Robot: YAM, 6 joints.
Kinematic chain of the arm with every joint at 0, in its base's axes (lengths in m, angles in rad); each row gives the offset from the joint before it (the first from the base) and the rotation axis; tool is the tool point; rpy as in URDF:
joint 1: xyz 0 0 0.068 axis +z
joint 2: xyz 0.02 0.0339 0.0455 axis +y
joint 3: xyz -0.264 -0.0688 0 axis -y
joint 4: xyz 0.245 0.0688 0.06 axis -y
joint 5: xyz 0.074 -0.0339 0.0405 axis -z
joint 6: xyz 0.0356 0 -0.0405 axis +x
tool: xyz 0 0 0 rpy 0 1.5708 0
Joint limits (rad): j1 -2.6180..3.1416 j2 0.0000..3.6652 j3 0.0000..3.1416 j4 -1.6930..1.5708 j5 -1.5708..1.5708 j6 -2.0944..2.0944
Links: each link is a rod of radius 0.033 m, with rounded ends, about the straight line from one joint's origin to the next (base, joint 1, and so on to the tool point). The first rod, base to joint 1, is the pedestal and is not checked.
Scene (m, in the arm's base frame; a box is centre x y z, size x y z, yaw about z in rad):
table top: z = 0
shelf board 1: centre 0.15 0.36 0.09 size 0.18 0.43 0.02 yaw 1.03
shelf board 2: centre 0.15 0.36 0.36 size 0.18 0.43 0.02 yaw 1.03
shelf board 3: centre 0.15 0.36 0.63 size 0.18 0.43 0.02 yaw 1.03
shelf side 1: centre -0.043 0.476 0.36 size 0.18 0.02 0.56 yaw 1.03
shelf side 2: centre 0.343 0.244 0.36 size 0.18 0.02 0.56 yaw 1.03
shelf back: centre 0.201 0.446 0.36 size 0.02 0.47 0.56 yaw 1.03
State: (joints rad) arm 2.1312 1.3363 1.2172 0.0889 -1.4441 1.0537
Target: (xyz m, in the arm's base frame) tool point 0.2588 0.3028 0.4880
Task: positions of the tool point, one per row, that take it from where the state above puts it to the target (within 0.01 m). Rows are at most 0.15 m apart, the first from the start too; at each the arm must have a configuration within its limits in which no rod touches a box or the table.
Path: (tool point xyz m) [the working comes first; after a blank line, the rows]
Joints at the target: 0.7805 1.7936 1.9010 0.2574 -1.1908 1.0537
Straight joint move there: clear.

1: -0.1227 0.2883 0.4205
2: -0.0414 0.3336 0.4406
3: 0.0550 0.3539 0.4586
4: 0.1584 0.3442 0.4744
5: 0.2588 0.3028 0.4880

